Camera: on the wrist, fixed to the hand. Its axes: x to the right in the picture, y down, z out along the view.
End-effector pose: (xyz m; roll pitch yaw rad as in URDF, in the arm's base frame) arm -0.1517 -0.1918 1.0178 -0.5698 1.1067 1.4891
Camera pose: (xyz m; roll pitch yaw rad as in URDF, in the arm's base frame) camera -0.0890 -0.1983 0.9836 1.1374 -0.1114 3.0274
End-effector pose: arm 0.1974 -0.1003 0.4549 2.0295 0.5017 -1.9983
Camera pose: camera 0.2471 -0.1421 0.4243 2.6569 -0.4459 2.8695
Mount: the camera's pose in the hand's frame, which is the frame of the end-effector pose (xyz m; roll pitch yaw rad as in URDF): 0.0300 -0.0442 -0.0479 -0.0321 -0.6461 1.6774
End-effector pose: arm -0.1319 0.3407 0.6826 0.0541 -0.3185 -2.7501
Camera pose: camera -0.1886 0.3622 0.6443 -0.4335 -0.6250 -0.8236
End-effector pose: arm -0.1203 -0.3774 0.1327 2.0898 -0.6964 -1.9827
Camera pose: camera -0.0751 -0.4325 0.1407 -2.3539 -0.2478 2.3979
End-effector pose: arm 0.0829 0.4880 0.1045 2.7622 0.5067 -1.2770
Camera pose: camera 0.1507 0.4669 0.1145 2.6355 0.1919 -3.0561
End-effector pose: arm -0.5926 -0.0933 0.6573 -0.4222 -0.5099 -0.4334
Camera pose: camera -0.5827 -0.1639 0.6496 -0.5018 -0.1546 1.3241
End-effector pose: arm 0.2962 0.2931 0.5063 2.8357 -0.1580 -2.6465
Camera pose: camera 0.3015 0.2317 0.5430 -2.9720 0.3514 2.0327
